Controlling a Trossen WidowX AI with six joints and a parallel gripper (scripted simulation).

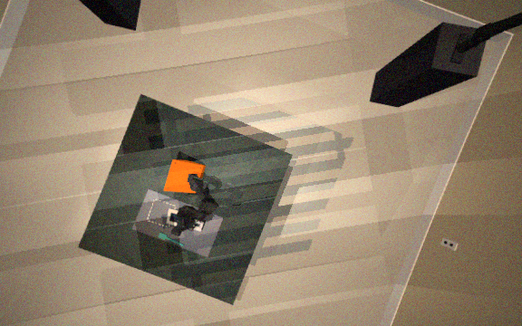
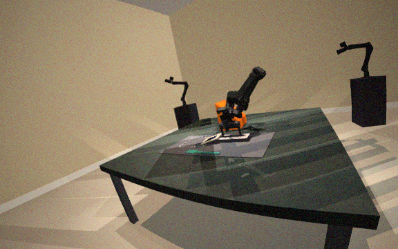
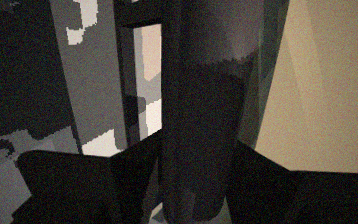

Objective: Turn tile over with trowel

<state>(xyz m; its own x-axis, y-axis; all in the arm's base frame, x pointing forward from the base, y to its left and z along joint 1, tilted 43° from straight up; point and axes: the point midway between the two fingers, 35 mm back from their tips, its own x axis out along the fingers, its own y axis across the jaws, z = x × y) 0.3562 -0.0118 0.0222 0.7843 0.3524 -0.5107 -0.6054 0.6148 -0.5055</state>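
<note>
The tile lies 30 mm behind my gripper tip, 110 mm to the right of it and 50 mm below it. From my gripper tip the other things lie so: grey mat (10 mm ahead, 70 mm to the right, 90 mm below); grey trowel (20 mm behind, 10 mm below); teal trowel (140 mm ahead, 120 mm to the right, 70 mm below).
</note>
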